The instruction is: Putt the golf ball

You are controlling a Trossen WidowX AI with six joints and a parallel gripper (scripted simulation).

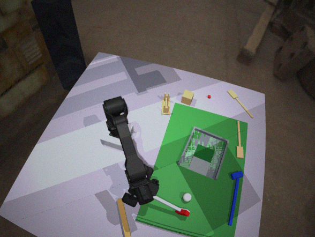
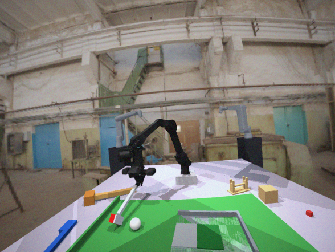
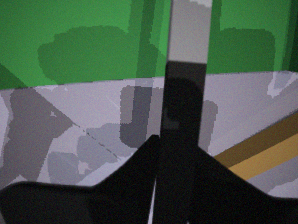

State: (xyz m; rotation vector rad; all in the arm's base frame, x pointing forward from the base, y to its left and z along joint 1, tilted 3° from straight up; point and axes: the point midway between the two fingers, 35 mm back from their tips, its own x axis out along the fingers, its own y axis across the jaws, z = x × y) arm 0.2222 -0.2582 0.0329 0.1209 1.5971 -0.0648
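The red putter is 120 mm ahead of my gripper tip and 10 mm to the right of it. Round my gripper tip: green mat (260 mm ahead, 240 mm to the left, 70 mm below); blue putter (460 mm ahead, 130 mm to the left, 60 mm below); white golf ball (230 mm ahead, 50 mm to the left, 50 mm below).
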